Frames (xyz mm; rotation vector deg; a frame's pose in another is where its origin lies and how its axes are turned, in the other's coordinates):
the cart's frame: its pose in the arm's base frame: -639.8 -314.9 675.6 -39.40 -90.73 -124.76
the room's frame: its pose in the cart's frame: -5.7 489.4 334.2 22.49 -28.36 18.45
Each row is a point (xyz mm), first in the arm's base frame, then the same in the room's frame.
Working: the arm's base frame: its pose in the room's frame: -958.9 -337.9 612.2 75.01 108.67 84.44

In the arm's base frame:
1: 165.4 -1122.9 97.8
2: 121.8 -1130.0 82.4
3: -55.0 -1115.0 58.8
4: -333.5 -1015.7 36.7
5: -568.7 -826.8 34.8
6: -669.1 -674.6 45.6
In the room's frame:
1: -1439.0 -150.0 -403.7
2: -1432.9 -195.1 -414.1
3: -1360.0 -357.7 -431.1
4: -1201.4 -605.6 -394.6
5: -1010.1 -805.7 -274.8
6: -889.1 -884.7 -163.0

